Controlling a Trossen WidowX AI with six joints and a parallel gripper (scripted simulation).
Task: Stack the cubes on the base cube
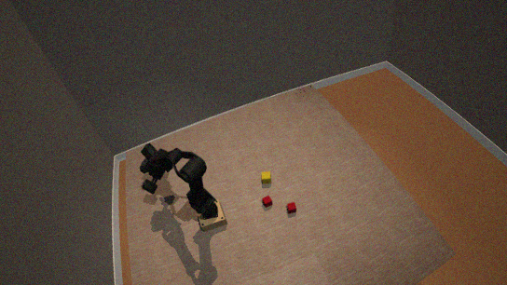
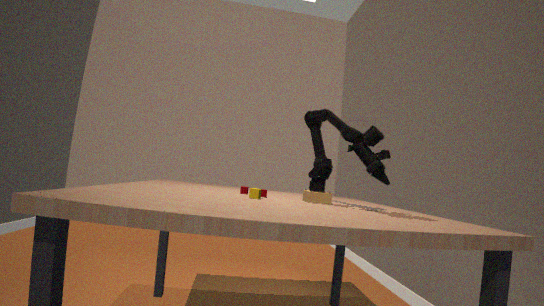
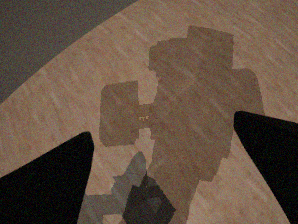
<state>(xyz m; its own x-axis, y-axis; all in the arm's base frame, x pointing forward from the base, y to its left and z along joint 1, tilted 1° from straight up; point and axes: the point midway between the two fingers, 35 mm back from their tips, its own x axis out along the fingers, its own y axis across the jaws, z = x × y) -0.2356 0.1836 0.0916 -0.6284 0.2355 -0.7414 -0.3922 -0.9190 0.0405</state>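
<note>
The yellow cube is 53 cm ahead of my gripper tip, 9 cm below it and 6 cm to the right of it.
</note>
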